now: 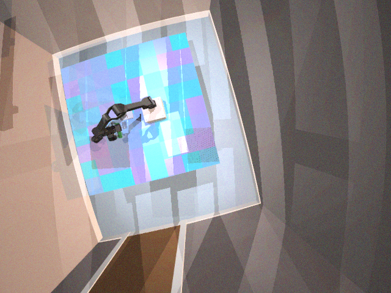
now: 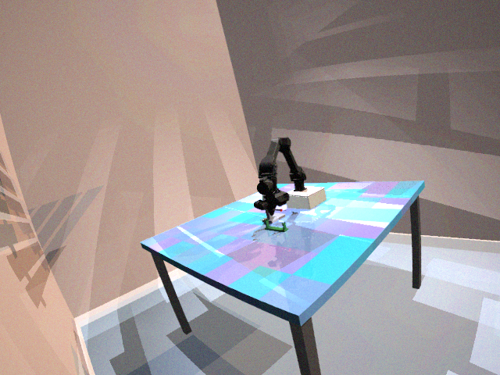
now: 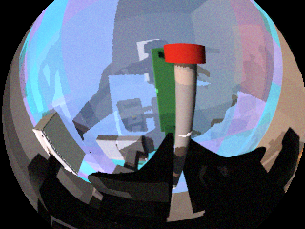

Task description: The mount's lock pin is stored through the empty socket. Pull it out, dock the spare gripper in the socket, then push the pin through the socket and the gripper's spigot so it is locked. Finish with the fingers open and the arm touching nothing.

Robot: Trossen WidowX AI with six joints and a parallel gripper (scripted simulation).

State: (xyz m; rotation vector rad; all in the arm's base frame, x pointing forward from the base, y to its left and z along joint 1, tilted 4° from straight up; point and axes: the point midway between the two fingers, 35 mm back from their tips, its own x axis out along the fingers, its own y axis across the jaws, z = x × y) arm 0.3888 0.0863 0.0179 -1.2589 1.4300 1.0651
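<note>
The green mount is 5 cm below my gripper tip and 1 cm to the left of it. Round my gripper tip: grey mount (11 cm behind, 10 cm to the right, 2 cm below); then spare gripper (11 cm behind, 10 cm to the right, 5 cm above).
</note>
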